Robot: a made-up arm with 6 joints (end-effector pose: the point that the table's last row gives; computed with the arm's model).
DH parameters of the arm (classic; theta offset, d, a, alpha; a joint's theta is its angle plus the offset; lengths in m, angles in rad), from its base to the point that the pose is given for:
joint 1: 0 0.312 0 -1.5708
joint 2: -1.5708 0 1.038 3.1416
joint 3: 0 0 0 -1.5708
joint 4: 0 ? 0 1.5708
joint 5: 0 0.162 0 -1.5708
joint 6: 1.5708 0 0 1.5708
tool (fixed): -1.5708 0 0 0
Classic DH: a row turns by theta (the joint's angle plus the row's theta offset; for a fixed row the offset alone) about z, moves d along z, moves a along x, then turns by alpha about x.
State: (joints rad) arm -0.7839 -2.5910 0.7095 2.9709 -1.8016 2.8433
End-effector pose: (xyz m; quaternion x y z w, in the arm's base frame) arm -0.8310 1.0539 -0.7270 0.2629 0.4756 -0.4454 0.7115
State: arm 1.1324 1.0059 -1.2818 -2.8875 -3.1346 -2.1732
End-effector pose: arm -0.0071 0.3543 0.2883 -0.0625 -0.4964 0.3375 0.7974
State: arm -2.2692 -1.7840 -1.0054 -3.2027 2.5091 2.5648
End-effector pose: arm 0.4126 0.2400 0.6640 0.7460 0.1467 -0.6429 0.0931
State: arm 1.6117 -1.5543 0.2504 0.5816 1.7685 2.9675
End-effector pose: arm 0.1888 -1.3042 1.0906 0.1792 0.0767 -0.8648 0.4628
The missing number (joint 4, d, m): -0.804
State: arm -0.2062 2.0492 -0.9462 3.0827 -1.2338 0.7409
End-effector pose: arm 0.1578 0.1322 -0.2924 0.6108 0.1938 -0.7490 0.1684
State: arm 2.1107 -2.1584 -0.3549 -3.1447 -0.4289 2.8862
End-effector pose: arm 0.4007 -0.9838 0.5188 0.8034 -0.3895 0.4357 0.1142
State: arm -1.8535 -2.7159 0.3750 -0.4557 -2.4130 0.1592
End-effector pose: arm 0.2029 1.2198 -0.5214 -0.4326 0.0270 -0.6832 0.5877
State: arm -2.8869 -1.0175 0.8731 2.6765 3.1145 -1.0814
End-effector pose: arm 1.2025 0.1634 1.5979 0.0697 0.7934 -0.1795 0.5775
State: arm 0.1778 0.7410 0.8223 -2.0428 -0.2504 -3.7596
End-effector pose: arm 1.4768 0.3402 0.9993 -0.2282 -0.1415 0.1697 0.9482
